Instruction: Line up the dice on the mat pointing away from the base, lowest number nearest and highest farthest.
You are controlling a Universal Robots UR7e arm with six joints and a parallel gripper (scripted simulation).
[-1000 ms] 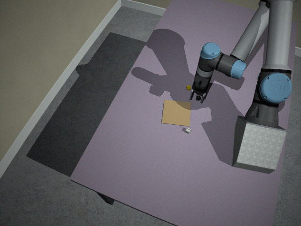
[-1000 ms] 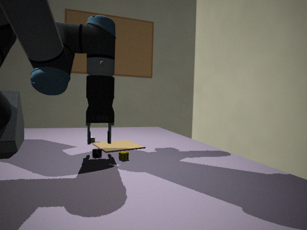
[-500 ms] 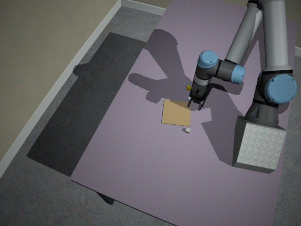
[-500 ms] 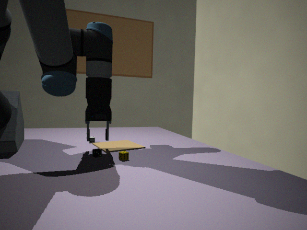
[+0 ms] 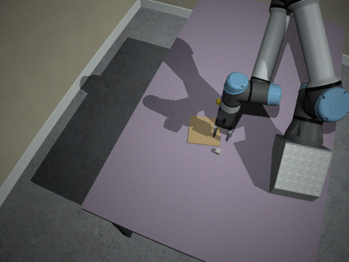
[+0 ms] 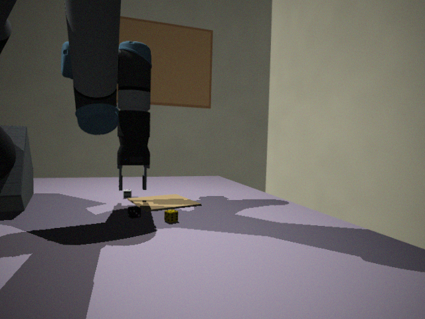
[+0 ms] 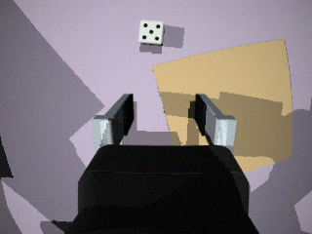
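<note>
My gripper is now 60 mm to the right of the white die and 40 mm above it. The rest, counted from my hand: tan mat 70 mm ahead, 50 mm below, 30 mm to the right; then yellow die 190 mm to the right, 40 mm below, 40 mm ahead; then black die 140 mm to the right, 40 mm below, 20 mm behind.
</note>
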